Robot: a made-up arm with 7 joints.
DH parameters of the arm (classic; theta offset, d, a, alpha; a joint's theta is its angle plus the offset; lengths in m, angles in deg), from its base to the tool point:
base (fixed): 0 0.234 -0.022 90
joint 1: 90 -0.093 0.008 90
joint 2: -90 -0.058 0.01 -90
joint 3: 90 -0.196 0.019 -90
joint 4: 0 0.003 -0.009 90
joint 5: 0 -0.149 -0.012 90
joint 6: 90 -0.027 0.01 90
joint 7: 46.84 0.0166 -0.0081 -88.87
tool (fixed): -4.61 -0.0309 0 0
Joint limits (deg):
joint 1: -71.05..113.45
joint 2: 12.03..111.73
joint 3: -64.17..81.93
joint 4: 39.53..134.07
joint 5: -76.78..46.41
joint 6: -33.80..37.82
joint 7: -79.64..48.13
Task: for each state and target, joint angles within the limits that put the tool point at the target. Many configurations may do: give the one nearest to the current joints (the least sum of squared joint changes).
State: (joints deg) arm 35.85 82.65 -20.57 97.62 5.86 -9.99 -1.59
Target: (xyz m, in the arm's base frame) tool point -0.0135 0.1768 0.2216
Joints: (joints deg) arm 35.67 99.28 5.81 131.63 38.47 -6.90 -14.40
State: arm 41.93 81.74 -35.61 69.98 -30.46 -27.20 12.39
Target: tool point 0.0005 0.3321 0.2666
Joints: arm 43.88 102.09 -14.76 88.25 -33.60 -31.22 13.98
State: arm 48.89 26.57 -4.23 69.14 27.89 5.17 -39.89
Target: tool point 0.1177 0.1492 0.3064
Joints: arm 89.14 29.36 8.09 89.58 37.96 2.78 -44.83
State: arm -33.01 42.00 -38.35 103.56 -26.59 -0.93 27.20
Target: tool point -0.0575 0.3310 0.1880
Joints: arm -35.93 90.00 -33.15 79.98 -35.57 -6.75 28.30
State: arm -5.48 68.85 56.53 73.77 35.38 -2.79 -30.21
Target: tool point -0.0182 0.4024 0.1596
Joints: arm -11.15 59.43 78.28 39.53 8.68 -14.29 -57.43
